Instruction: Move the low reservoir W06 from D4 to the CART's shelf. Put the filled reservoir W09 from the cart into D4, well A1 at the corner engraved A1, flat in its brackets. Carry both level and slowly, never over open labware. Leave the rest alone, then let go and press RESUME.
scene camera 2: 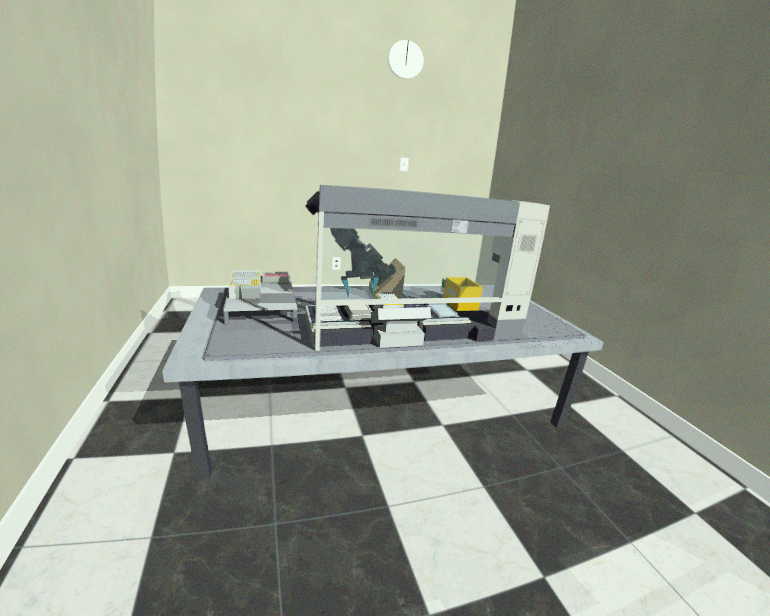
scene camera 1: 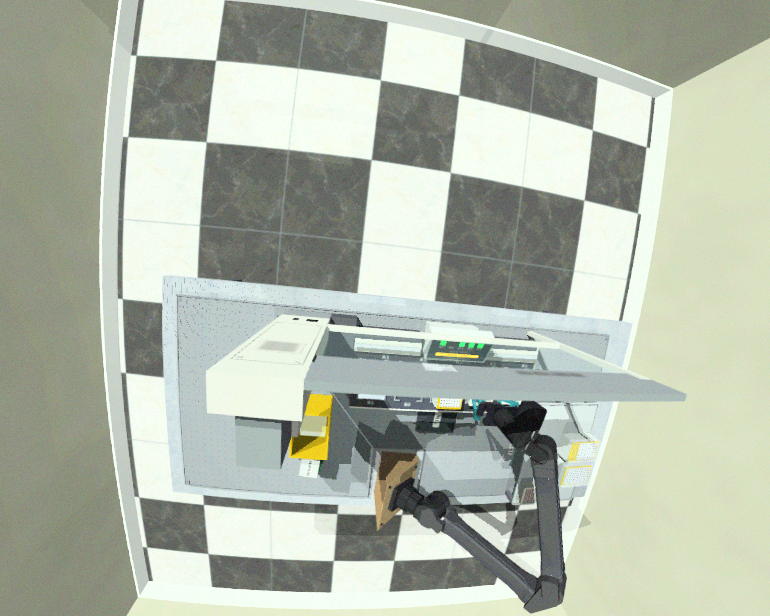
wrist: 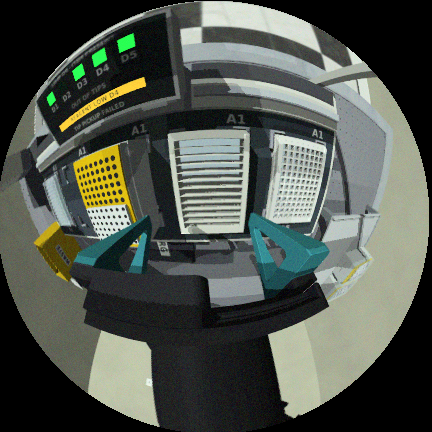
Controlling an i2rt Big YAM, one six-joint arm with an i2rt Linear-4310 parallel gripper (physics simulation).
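Pixels of known places: gripper, fingertip midpoint: [scene camera 2: 360, 295] [wrist: 199, 219]; arm's base at its link origin: [scene camera 1: 400, 492].
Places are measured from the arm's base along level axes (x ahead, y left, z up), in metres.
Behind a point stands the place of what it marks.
The low reservoir W06 [wrist: 212, 185] @(x 0.439, y -0.181, z -0.013 m) [scene camera 2: 357, 312] @(x 0.500, y -0.189, z -0.010 m), a pale ribbed trough, sits in slot D4, with an engraved A1 beyond its far end. My gripper [wrist: 199, 219] @(x 0.420, y -0.172, z 0.030 m) [scene camera 2: 360, 294] @(x 0.420, y -0.172, z 0.030 m) is open and empty. Its teal fingertips appear either side of the reservoir's near end in the wrist view, the left one farther out; in scene camera 2 they hang above deck level. The cart [scene camera 2: 269, 307] @(x 0.403, y -0.534, z -0.037 m) stands beside the deck with several pieces of labware on it; I cannot tell which is W09. The screen [wrist: 110, 75] @(x 0.561, y -0.074, z 0.026 m) [scene camera 1: 457, 350] shows an amber D4 reagent-low bar. The RESUME button cannot be made out.
A white plate [wrist: 298, 180] @(x 0.460, y -0.300, z -0.029 m) sits right of the reservoir in D5. A yellow-and-white tip rack [wrist: 102, 175] @(x 0.456, y -0.063, z 0.021 m) is to the left, with a tall dark block between. The enclosure's top beam [scene camera 1: 488, 382] @(x 0.599, y 0.074, z 0.425 m) [scene camera 2: 417, 204] @(x 0.614, y -0.029, z 0.420 m) spans the deck. A yellow waste bin [scene camera 2: 463, 298] [wrist: 57, 250] @(x 0.224, y 0.295, z -0.004 m) stands at the other side.
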